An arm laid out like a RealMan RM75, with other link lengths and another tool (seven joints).
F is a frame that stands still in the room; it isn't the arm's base.
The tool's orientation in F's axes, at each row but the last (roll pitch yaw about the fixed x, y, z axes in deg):
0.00 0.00 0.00
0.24 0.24 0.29
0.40 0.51 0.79
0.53 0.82 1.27
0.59 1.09 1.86
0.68 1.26 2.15
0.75 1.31 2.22
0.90 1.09 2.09
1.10 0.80 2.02
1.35 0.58 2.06
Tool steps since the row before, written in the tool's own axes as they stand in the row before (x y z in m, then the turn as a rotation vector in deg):
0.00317 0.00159 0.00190 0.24 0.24 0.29
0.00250 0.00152 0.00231 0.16 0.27 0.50
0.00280 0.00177 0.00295 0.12 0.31 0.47
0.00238 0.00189 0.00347 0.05 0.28 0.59
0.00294 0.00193 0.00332 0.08 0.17 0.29
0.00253 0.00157 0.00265 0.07 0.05 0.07
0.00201 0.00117 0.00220 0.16 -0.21 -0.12
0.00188 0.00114 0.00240 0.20 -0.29 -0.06
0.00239 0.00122 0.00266 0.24 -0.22 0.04
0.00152 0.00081 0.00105 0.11 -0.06 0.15
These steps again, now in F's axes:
0.00317 0.00159 0.00190 0.24 0.24 0.29
0.00250 0.00152 0.00231 0.16 0.27 0.50
0.00280 0.00179 0.00294 0.12 0.31 0.47
0.00239 0.00191 0.00345 0.05 0.28 0.59
0.00294 0.00199 0.00328 0.08 0.17 0.29
0.00253 0.00163 0.00261 0.07 0.05 0.07
0.00201 0.00122 0.00217 0.17 -0.20 -0.13
0.00188 0.00117 0.00238 0.21 -0.28 -0.07
0.00238 0.00125 0.00265 0.25 -0.21 0.03
0.00150 0.00084 0.00105 0.11 -0.06 0.15

